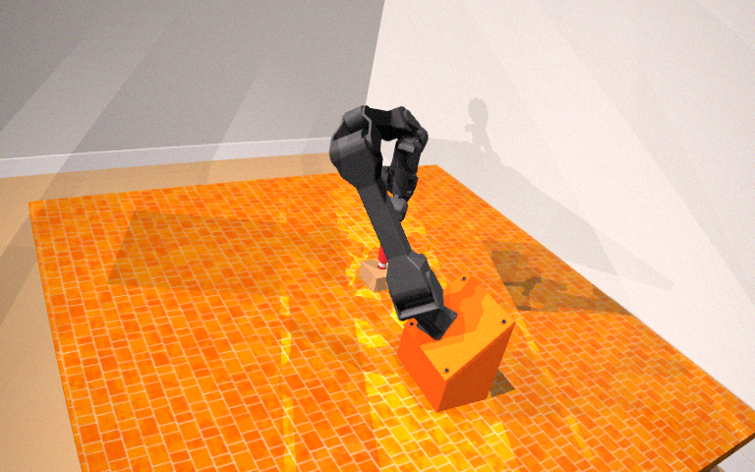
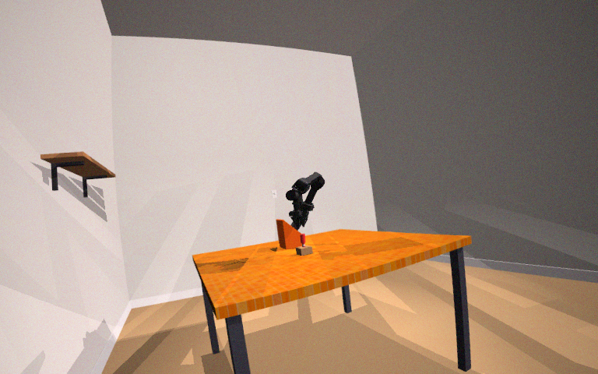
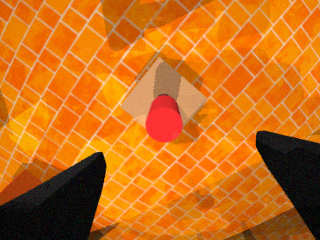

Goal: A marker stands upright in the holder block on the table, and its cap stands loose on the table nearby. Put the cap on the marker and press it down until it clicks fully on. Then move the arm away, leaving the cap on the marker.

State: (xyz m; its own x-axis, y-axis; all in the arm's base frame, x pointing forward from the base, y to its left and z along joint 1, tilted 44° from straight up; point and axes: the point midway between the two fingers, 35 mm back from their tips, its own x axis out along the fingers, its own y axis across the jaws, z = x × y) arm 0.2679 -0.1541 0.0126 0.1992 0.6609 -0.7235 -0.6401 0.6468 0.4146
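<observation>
Right now my gripper tip is 60 mm above the red cap. Also, from my gripper tip: holder block 130 mm below.
</observation>
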